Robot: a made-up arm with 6 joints. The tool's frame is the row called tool. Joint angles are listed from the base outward.
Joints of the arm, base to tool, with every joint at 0 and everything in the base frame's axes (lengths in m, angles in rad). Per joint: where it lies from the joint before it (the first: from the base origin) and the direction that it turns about. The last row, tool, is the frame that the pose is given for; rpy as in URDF.
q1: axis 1 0 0 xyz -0.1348 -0.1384 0.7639
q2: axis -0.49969 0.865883 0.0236 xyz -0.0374 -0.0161 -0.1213
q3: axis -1 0 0 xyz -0.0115 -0.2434 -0.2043
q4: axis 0 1 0 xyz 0.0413 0.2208 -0.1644
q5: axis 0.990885 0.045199 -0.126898 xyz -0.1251 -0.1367 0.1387
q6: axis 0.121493 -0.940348 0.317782 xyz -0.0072 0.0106 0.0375
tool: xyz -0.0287 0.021 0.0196 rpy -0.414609 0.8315 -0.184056
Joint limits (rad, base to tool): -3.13..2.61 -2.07..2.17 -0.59..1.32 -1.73..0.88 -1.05..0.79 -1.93..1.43
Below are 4 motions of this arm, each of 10 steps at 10 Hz.
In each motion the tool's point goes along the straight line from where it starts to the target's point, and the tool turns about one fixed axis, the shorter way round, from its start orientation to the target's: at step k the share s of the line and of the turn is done. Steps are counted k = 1, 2, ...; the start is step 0. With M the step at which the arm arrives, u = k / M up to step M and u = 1 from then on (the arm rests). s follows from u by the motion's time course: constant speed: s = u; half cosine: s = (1 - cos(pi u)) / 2; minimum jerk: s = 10 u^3 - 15 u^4 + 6 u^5.
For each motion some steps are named. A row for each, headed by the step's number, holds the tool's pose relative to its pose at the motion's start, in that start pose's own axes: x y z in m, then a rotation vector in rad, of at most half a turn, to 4 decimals.
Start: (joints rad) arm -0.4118 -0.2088 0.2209 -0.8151 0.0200 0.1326
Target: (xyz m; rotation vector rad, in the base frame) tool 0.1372 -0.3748 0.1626 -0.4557 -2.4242 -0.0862
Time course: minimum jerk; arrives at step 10
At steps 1, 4, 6, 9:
1: 0.0034 0.0023 -0.0011 -0.0001 -0.0164 -0.0072
4: 0.1271 0.0842 -0.0421 -0.0028 -0.6065 -0.2685
6: 0.2734 0.1811 -0.0904 -0.0060 -1.3040 -0.5774
9: 0.3971 0.2630 -0.1313 -0.0088 -1.8941 -0.8387

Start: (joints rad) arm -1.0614 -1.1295 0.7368 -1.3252 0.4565 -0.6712
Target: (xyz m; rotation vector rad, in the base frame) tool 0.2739 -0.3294 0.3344 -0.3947 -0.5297 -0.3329
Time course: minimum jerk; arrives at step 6
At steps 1, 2, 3, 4, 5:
1: 0.0077 0.0121 0.0068 0.0209 0.0161 -0.0196
2: 0.0455 0.0715 0.0403 0.1233 0.0953 -0.1158
3: 0.1084 0.1703 0.0959 0.2938 0.2269 -0.2760
4: 0.1713 0.2691 0.1516 0.4643 0.3586 -0.4361
5: 0.2092 0.3285 0.1850 0.5668 0.4378 -0.5324

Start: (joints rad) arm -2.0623 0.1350 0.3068 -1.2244 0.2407 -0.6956
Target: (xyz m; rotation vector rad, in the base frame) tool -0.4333 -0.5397 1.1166 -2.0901 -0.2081 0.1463
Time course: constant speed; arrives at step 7
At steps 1, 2, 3, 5, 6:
1: -0.0027 0.0169 0.0086 0.0629 -0.0859 -0.0093
2: -0.0053 0.0338 0.0172 0.1258 -0.1718 -0.0185
3: -0.0080 0.0507 0.0257 0.1887 -0.2577 -0.0278
5: -0.0133 0.0844 0.0429 0.3146 -0.4295 -0.0463
6: -0.0159 0.1013 0.0515 0.3775 -0.5154 -0.0556

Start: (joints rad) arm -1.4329 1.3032 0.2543 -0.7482 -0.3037 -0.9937
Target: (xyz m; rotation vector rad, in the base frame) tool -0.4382 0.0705 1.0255 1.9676 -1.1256 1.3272
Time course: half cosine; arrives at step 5
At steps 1, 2, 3, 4, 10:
1: -0.0041 -0.0202 -0.0096 -0.0303 -0.0221 -0.0103
2: -0.0148 -0.0729 -0.0348 -0.1097 -0.0800 -0.0373
3: -0.0279 -0.1381 -0.0660 -0.2079 -0.1516 -0.0707
4: -0.0386 -0.1909 -0.0912 -0.2872 -0.2095 -0.0977
10: -0.0427 -0.2110 -0.1008 -0.3176 -0.2316 -0.1081

